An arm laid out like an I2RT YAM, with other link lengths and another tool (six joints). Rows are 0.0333 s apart.
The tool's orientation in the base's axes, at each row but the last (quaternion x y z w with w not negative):
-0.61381, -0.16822, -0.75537, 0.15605
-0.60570, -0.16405, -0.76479, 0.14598
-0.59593, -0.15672, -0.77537, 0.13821
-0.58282, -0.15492, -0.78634, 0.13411
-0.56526, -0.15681, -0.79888, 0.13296
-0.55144, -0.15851, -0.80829, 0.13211
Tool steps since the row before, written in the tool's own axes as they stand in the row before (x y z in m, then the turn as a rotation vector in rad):
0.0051, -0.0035, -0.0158, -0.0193, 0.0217, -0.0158
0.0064, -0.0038, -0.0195, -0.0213, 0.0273, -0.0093
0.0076, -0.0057, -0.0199, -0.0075, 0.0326, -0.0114
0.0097, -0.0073, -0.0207, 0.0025, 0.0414, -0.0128
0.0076, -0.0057, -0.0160, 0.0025, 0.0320, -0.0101
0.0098, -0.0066, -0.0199, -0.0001, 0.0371, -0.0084
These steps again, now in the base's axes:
-0.0164, -0.0041, 0.0018, -0.0004, -0.0259, -0.0206
-0.0202, -0.0051, 0.0018, 0.0081, -0.0281, -0.0207
-0.0217, -0.0031, 0.0021, 0.0049, -0.0342, -0.0074
-0.0237, -0.0019, 0.0030, 0.0043, -0.0431, 0.0025
-0.0185, -0.0015, 0.0016, 0.0030, -0.0334, 0.0024
-0.0230, -0.0023, 0.0016, 0.0073, -0.0373, 0.0011

